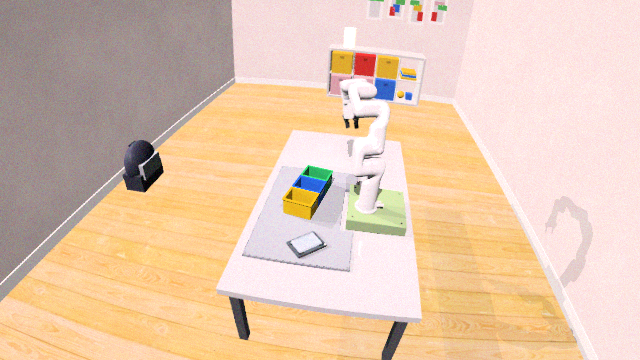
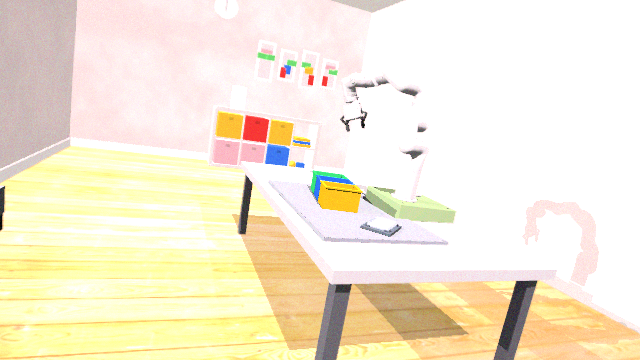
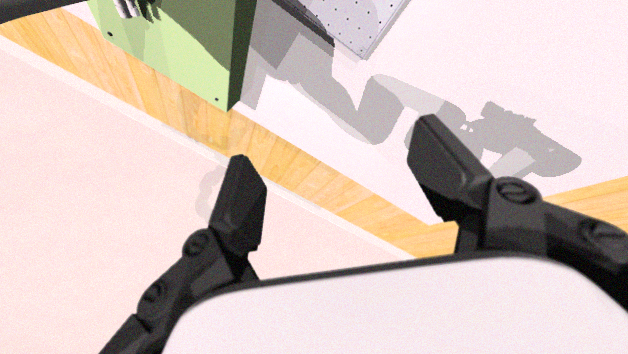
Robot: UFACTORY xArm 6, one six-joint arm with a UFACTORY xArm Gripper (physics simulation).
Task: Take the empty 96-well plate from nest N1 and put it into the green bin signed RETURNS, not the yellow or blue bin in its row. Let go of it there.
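Frame: origin at the arm's base, x back, y right, z up, level; millimetres.
Seen in the pictures: gripper, fingertip midpoint: (image 1: 352,128) (image 2: 355,130) (image 3: 330,156); arm's base, origin of the base link: (image 1: 366,206) (image 2: 403,198).
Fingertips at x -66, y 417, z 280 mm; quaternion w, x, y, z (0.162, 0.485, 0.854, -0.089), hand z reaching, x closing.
Pixels of each thing's top centre, then the offset from my fingertips to it. Level surfaces: height alone.
- pale 96-well plate, middle of its top: (image 2: 382,221) (image 1: 306,241) dx -259, dy -665, dz -314 mm
- dark nest, middle of its top: (image 2: 382,223) (image 1: 306,242) dx -259, dy -665, dz -322 mm
- mat, its level: dz -340 mm
- white table, its level: dz -353 mm
The pale 96-well plate (image 1: 307,243) (image 2: 383,224) lies flat in a dark nest (image 1: 300,254) (image 2: 378,231) on the grey mat, on the near side of the bins. The green bin (image 1: 319,172) (image 2: 315,183) is the far one in a row of three; its inside is mostly hidden. The blue bin (image 1: 308,184) (image 2: 317,189) is in the middle and the yellow bin (image 1: 297,206) (image 2: 339,199) is nearest. My gripper (image 1: 351,125) (image 2: 355,127) (image 3: 330,156) is open and empty, high above the far part of the table. No bin sign can be read.
The arm stands on a green base block (image 1: 376,226) (image 2: 425,214) (image 3: 200,75) to the right of the bins and the mat (image 1: 270,230) (image 2: 310,210) (image 3: 362,30). The white table (image 1: 320,300) (image 2: 440,260) bears them all. A shelf unit (image 1: 375,50) stands by the back wall.
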